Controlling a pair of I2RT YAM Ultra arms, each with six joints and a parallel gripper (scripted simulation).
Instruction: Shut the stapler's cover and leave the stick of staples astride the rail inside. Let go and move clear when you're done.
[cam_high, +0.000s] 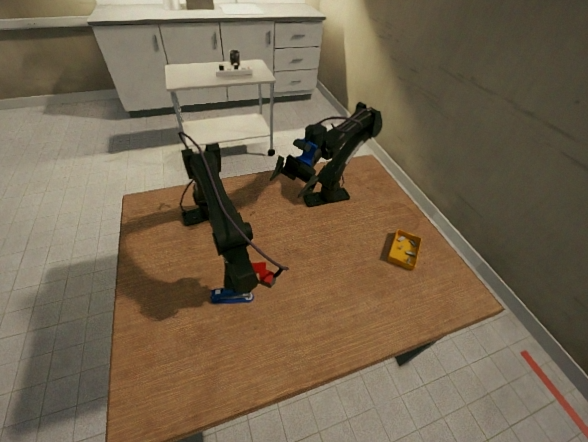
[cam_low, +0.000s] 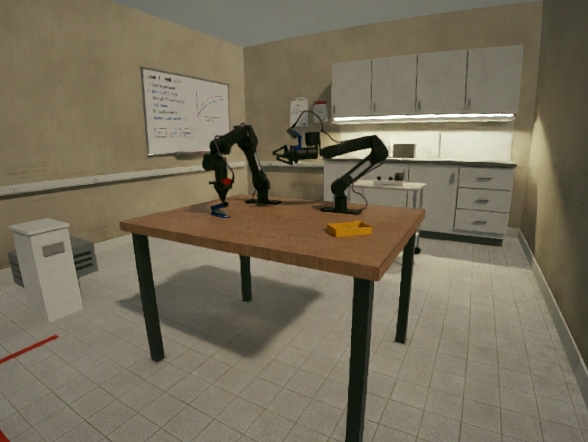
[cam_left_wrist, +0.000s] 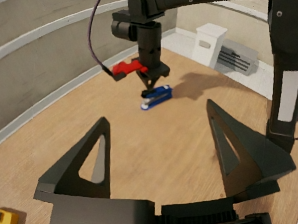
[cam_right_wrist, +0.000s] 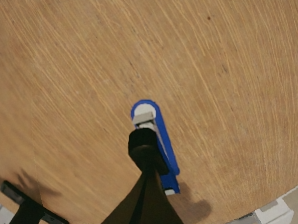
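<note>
Right now the stapler is 3 cm to the right of my right hand and 5 cm below it. Also, from my right hand: yellow tray 6 cm behind, 62 cm to the left, 7 cm below.
</note>
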